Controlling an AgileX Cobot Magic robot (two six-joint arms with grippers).
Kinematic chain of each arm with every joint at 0, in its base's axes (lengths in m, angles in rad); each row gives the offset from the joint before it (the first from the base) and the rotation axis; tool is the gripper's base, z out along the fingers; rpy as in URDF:
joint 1: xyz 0 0 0.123 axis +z
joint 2: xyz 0 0 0 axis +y
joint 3: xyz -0.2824 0 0.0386 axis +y
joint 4: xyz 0.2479 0 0.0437 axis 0.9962 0 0.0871
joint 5: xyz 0 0 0 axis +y
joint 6: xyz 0.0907 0 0.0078 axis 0.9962 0 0.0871
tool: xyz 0 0 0 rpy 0 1.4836 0
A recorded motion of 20 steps. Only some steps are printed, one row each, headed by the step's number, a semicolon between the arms.
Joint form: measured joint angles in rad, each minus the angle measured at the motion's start. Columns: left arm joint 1, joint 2, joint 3, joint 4, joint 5, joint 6; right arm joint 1, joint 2, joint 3, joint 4, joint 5, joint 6.
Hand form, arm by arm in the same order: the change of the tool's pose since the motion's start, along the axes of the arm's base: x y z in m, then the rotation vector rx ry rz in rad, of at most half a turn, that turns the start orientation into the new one. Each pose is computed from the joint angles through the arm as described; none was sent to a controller.
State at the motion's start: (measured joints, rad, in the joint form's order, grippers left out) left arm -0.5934 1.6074 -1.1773 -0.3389 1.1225 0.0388; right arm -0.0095 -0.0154 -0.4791 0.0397 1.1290 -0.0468
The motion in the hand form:
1: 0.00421 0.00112 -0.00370 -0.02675 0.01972 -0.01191; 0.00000 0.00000 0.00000 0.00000 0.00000 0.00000
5: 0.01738 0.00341 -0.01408 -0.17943 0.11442 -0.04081; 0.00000 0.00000 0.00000 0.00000 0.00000 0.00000
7: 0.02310 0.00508 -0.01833 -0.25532 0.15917 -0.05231; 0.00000 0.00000 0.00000 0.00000 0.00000 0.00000
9: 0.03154 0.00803 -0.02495 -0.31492 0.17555 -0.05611; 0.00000 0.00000 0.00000 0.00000 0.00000 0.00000
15: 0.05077 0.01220 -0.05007 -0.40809 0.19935 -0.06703; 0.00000 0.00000 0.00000 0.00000 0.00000 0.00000
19: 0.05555 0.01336 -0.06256 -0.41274 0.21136 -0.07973; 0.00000 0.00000 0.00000 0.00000 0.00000 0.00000
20: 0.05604 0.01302 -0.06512 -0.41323 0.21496 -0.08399; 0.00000 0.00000 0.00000 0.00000 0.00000 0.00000
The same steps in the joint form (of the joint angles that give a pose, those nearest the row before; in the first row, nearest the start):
1: 0.0212 0.0158 0.0000 -0.0413 0.0018 0.0496; 0.0000 0.0000 0.0000 0.0000 0.0000 0.0000
5: 0.0996 0.0730 0.0000 -0.2469 0.0330 0.2389; 0.0000 0.0000 0.0000 0.0000 0.0000 0.0000
7: 0.1346 0.1007 0.0000 -0.3401 0.0616 0.3220; 0.0000 0.0000 0.0000 0.0000 0.0000 0.0000
9: 0.1685 0.1324 0.0000 -0.4081 0.0689 0.3989; 0.0000 0.0000 0.0000 0.0000 0.0000 0.0000
15: 0.2230 0.2284 -0.0016 -0.5195 0.0670 0.5571; 0.0000 0.0000 0.0000 0.0000 0.0000 0.0000
19: 0.2329 0.2671 -0.0016 -0.5296 0.0651 0.6008; 0.0000 0.0000 0.0000 0.0000 0.0000 0.0000
20: 0.2327 0.2750 -0.0016 -0.5314 0.0651 0.6088; 0.0000 0.0000 0.0000 0.0000 0.0000 0.0000

